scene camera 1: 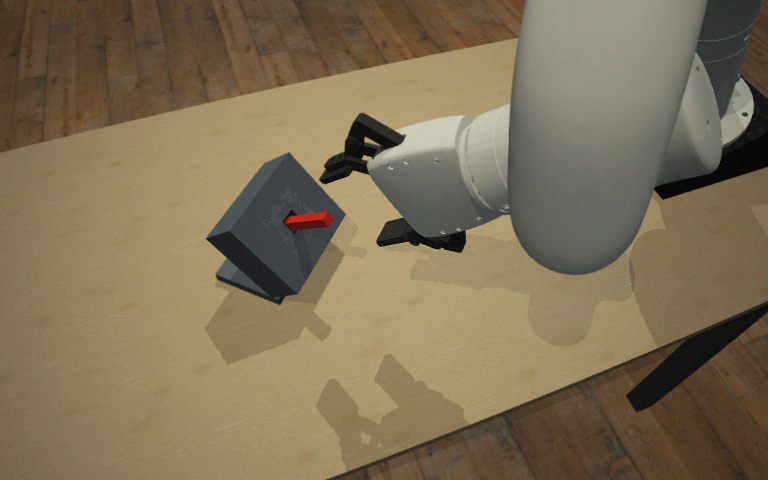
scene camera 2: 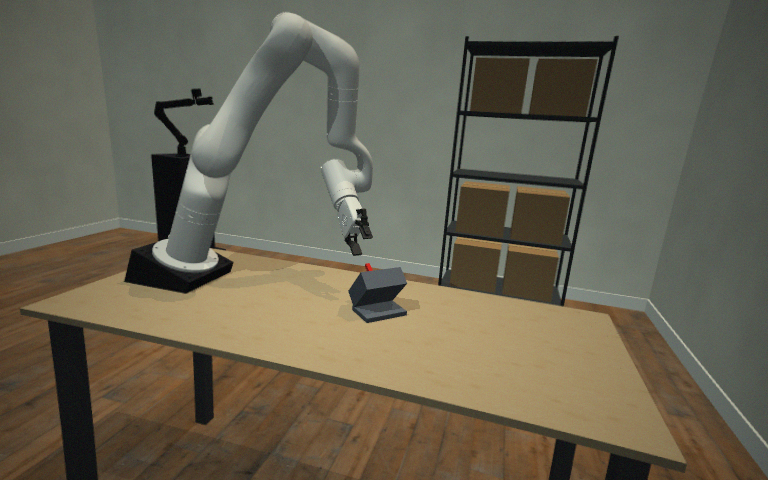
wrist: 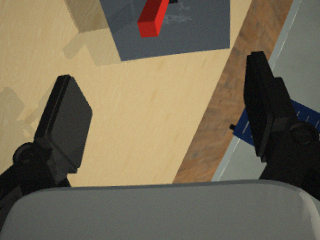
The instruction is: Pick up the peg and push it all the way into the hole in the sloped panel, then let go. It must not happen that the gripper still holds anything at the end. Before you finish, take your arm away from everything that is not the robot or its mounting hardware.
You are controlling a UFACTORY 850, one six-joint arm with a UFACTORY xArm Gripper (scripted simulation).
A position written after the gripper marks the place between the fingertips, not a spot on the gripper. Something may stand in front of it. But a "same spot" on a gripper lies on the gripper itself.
gripper: scene camera 1; scene camera 2 362, 246; wrist
same spot on gripper: (scene camera 1: 339, 166) = (wrist: 285, 106)
